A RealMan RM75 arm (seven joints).
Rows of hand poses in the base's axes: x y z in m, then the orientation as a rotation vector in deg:
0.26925, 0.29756, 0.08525, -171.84, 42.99, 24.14
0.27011, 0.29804, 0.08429, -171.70, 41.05, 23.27
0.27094, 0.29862, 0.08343, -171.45, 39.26, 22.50
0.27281, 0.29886, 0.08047, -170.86, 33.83, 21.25
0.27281, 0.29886, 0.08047, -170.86, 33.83, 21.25
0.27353, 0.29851, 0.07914, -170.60, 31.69, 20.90
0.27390, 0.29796, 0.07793, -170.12, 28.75, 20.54
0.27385, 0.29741, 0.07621, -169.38, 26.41, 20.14
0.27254, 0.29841, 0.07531, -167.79, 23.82, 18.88
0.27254, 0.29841, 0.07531, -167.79, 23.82, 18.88
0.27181, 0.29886, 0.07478, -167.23, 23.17, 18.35
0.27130, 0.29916, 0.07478, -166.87, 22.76, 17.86
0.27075, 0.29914, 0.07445, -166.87, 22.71, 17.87
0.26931, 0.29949, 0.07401, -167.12, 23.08, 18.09
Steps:
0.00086, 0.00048, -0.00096, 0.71, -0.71, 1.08
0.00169, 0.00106, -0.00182, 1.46, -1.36, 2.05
0.00356, 0.00130, -0.00478, 3.52, -2.58, 5.13
0.00356, 0.00130, -0.00478, 3.52, -2.58, 5.13
0.00428, 0.00095, -0.00611, 4.32, -2.97, 6.36
0.00465, 0.00040, -0.00732, 5.51, -3.43, 8.05
0.00460, -0.00015, -0.00904, 6.76, -3.92, 9.33
0.00329, 0.00085, -0.00994, 8.81, -5.14, 10.57
0.00329, 0.00085, -0.00994, 8.81, -5.14, 10.57
0.00256, 0.00130, -0.01047, 9.46, -5.62, 10.85
0.00205, 0.00160, -0.01047, 9.86, -6.02, 11.02
0.00150, 0.00158, -0.01080, 9.88, -6.02, 11.06
0.00006, 0.00193, -0.01124, 9.57, -5.81, 10.88

